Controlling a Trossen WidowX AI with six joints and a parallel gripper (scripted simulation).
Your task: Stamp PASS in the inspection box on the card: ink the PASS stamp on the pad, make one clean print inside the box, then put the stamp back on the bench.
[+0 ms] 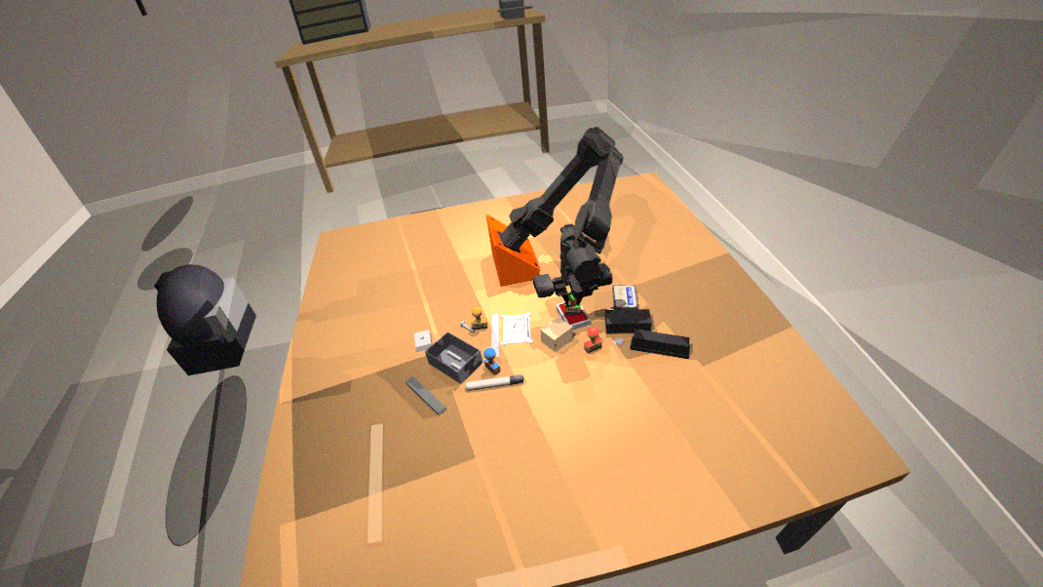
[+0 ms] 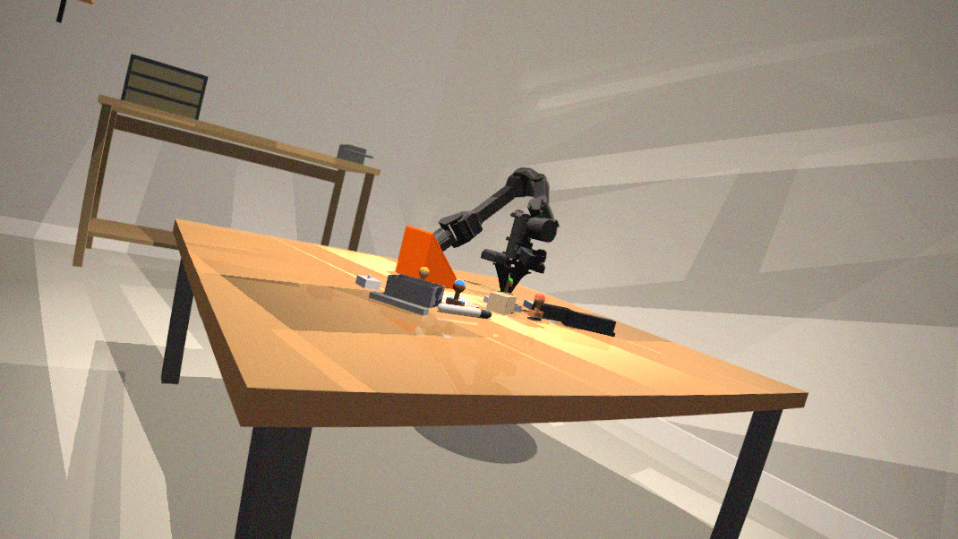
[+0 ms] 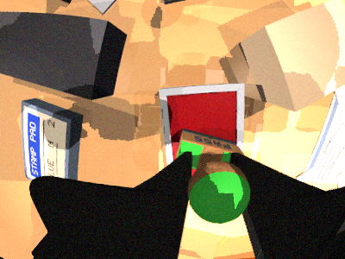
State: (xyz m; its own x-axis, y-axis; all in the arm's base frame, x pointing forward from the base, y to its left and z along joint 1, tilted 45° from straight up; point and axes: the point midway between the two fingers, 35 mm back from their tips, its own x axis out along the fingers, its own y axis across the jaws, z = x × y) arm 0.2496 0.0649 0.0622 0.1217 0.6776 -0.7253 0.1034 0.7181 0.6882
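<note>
My gripper tip is now right at the green-knobbed stamp. From my gripper tip the other things lie so: tan block: 6 cm ahead, 7 cm to the right, 2 cm below; red ink pad: 4 cm below; red-knobbed stamp: 12 cm ahead, 2 cm below.
</note>
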